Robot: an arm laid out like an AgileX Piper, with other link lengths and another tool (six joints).
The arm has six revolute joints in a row. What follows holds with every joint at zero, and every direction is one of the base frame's.
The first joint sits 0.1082 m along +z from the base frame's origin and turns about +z.
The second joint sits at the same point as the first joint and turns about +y.
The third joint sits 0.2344 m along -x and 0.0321 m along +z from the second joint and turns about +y.
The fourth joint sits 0.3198 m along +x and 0.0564 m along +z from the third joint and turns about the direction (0.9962, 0, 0.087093).
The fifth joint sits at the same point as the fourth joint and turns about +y.
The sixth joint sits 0.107 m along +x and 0.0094 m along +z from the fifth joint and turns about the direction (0.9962, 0, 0.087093).
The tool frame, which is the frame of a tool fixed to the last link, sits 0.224 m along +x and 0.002 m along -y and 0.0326 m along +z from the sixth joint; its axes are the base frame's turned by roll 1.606, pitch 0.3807 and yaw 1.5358 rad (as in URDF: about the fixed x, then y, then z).
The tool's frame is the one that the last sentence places.
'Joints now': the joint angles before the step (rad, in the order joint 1, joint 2, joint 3, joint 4, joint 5, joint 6). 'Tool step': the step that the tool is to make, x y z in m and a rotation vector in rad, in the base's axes. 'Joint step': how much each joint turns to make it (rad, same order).
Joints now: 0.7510 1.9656 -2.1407 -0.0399 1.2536 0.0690
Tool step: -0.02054 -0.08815 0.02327 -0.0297 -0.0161 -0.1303
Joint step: -0.0469 -0.3165 0.3273 -0.0766 0.0025 0.0761
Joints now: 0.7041 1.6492 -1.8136 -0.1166 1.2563 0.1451
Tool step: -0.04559 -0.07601 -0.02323 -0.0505 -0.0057 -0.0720
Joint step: -0.0130 -0.3391 0.4160 -0.0733 -0.0408 0.0589
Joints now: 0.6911 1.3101 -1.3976 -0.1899 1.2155 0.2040
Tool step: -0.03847 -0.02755 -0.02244 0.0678 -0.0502 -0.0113
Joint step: 0.0000 -0.3195 0.3688 0.0012 -0.1262 0.0422
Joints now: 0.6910 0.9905 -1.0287 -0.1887 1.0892 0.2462
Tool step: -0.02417 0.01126 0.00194 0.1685 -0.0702 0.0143
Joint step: 0.0001 -0.2576 0.2470 0.0740 -0.1495 0.0233
